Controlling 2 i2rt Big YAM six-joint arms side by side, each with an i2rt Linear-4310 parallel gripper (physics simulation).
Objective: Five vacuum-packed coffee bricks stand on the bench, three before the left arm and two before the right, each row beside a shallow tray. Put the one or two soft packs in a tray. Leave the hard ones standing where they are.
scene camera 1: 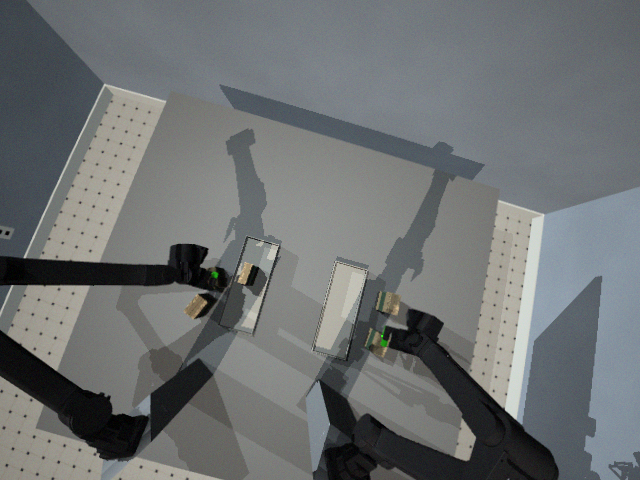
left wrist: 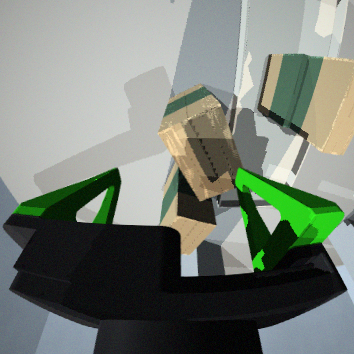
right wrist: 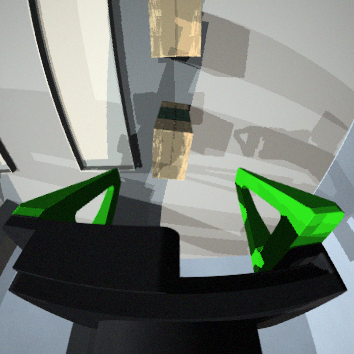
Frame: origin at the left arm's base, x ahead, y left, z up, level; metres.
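Seen in the pictures: left gripper, between the fingertips: (left wrist: 177,174); right gripper, between the fingertips: (scene camera 1: 395,338) (right wrist: 177,174); left arm's base, origin of its link: (scene camera 1: 126,437); right arm's base, origin of its link: (scene camera 1: 345,467).
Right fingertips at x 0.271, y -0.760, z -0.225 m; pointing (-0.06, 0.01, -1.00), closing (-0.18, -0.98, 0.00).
Pixels of each thing's top centre, then the offset from my right fingertips to it. "*": a spot on its surface instead.
- tan brick with a green band, centre of its top: (left wrist: 208,160) (scene camera 1: 210,278) dx +0.149, dy +0.707, dz -0.096 m
- third brick, centre of its top: (left wrist: 351,112) (scene camera 1: 245,273) dx +0.181, dy +0.577, dz -0.093 m
- left tray, a spot on its surface: (scene camera 1: 237,330) * dx -0.056, dy +0.598, dz -0.216 m
- lower right brick, centre of its top: (right wrist: 169,157) (scene camera 1: 381,345) dx -0.044, dy +0.019, dz -0.096 m
- upper right brick, centre of its top: (right wrist: 174,14) (scene camera 1: 393,303) dx +0.119, dy -0.020, dz -0.096 m
- right tray, centre of its top: (right wrist: 81,87) (scene camera 1: 340,309) dx +0.070, dy +0.172, dz -0.214 m
My left gripper (scene camera 1: 219,277) (left wrist: 177,174) is open over the left row. A tan brick with a green band (left wrist: 200,145) shows ahead of the fingers, near the right-hand fingertip; the gripper mostly hides it in scene camera 1. Another brick (scene camera 1: 196,305) (left wrist: 187,225) is below it in both views. A third brick (scene camera 1: 248,274) (left wrist: 310,100) is inside the left tray (scene camera 1: 237,330). My right gripper (scene camera 1: 385,337) (right wrist: 177,174) is open beside the lower right brick (scene camera 1: 376,342) (right wrist: 171,152). The upper right brick (scene camera 1: 388,302) (right wrist: 176,30) stands beyond it.
The right tray (scene camera 1: 324,306) (right wrist: 107,169) lies left of the right row, with no brick in it. Two more dark arms reach in along the lower edge of scene camera 1, beside dark and pale upright panels. Arm shadows cross the bench.
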